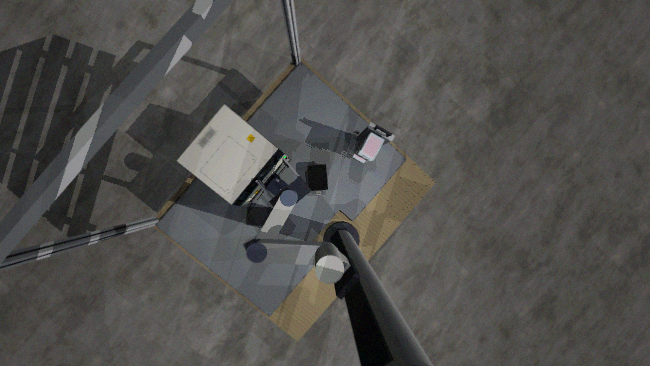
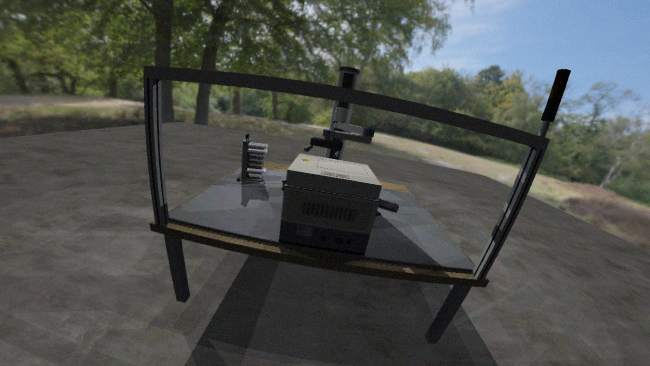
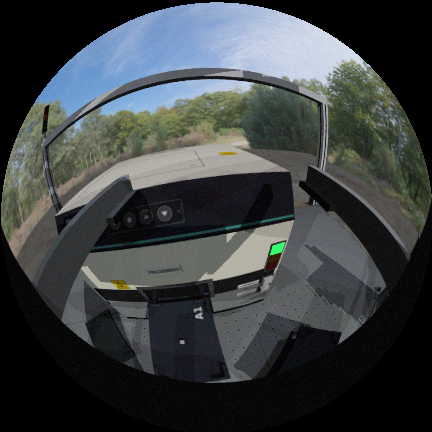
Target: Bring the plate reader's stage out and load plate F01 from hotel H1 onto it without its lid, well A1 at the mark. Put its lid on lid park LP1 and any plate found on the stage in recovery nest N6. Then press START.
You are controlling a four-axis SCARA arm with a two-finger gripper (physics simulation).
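Places are measured from the arm's base along level axes (x ahead, y left, z up), in centimetres.
Where they show: gripper, between the fingertips: [image 1: 270, 169] [image 2: 319, 152] [image 3: 220, 173].
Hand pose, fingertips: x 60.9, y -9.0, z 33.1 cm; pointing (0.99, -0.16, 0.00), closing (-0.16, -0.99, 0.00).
Things, the pixels of their top centre, and the offset from my fingertips.
- plate reader, centre of its top: [image 3: 160, 158] [image 2: 334, 166] [image 1: 228, 155] dx +19.8, dy +8.2, dz -1.3 cm
- dark stage, centre of its top: [image 3: 179, 332] [image 1: 278, 187] dx -6.3, dy +7.5, dz -17.7 cm
The plate reader [image 1: 227, 155] [image 2: 327, 215] [image 3: 200, 260] faces my gripper [image 1: 271, 170] [image 2: 321, 151] [image 3: 220, 173], which is open and empty, in front of its upper front panel. The dark stage [image 1: 276, 184] [image 3: 187, 327] is out at the reader's front, with the A1 mark at its reader-side corner and no plate visible on it. A row of round buttons [image 3: 146, 216] sits on the panel; their labels are too small to read. Hotel H1 [image 2: 245, 162] holds a stack of plates [image 1: 371, 146] [image 2: 257, 160]. I cannot tell which plate is F01.
Dark nests or parks [image 1: 317, 177] [image 1: 258, 216] [image 3: 110, 332] flank the stage; their names are not readable. A status light [image 3: 277, 248] on the reader is green. A metal frame [image 2: 435, 118] [image 3: 322, 135] spans the table's reader side. The arm's column [image 2: 345, 105] stands opposite.
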